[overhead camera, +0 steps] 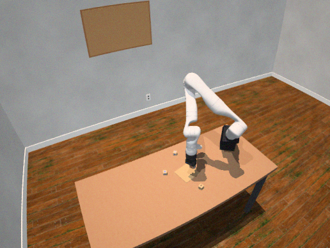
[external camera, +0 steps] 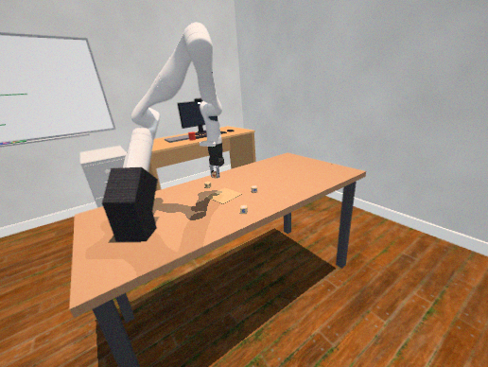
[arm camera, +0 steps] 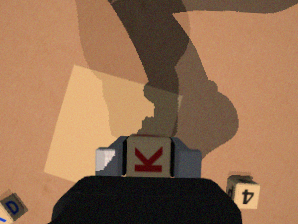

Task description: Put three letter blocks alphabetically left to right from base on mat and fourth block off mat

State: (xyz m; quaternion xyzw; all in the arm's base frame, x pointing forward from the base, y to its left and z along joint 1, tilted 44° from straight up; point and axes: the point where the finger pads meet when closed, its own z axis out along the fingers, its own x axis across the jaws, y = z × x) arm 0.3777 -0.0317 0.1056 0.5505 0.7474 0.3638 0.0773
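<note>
Right now the pale square mat is 20 mm ahead of my hand, 40 mm to the right of it and 120 mm below it. From my hand the other things lie so: block (right at my hand).
</note>
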